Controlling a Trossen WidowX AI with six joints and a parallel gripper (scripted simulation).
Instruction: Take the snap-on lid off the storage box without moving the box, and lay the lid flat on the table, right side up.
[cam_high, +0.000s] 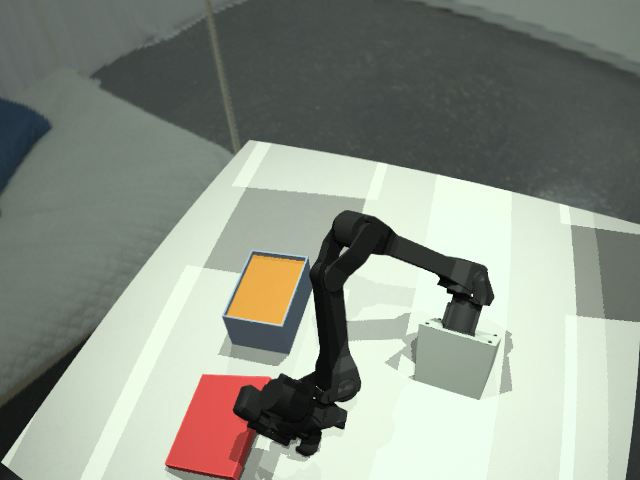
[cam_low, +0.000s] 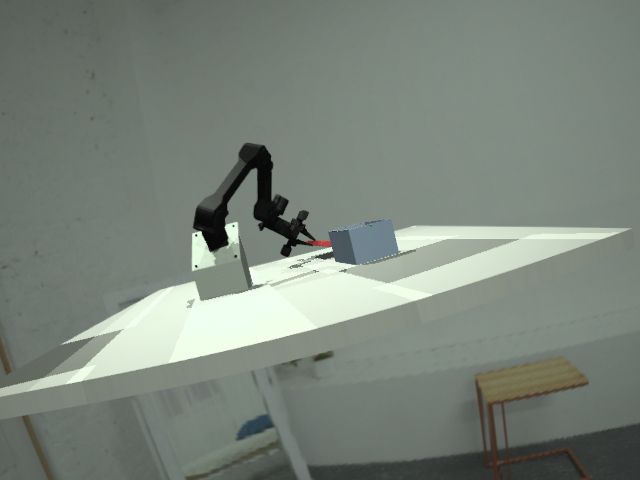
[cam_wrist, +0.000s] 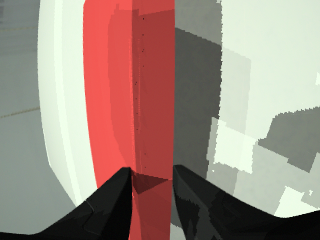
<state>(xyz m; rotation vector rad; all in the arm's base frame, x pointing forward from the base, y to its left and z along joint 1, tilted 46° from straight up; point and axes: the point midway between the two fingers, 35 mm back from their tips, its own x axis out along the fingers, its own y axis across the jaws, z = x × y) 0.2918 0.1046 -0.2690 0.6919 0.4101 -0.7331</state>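
Right now the red lid is 8 cm ahead of my gripper tip, 1 cm to the left of it and 4 cm below it. The rest, counted from my gripper tip: storage box: 10 cm ahead, 32 cm to the right, 1 cm below.
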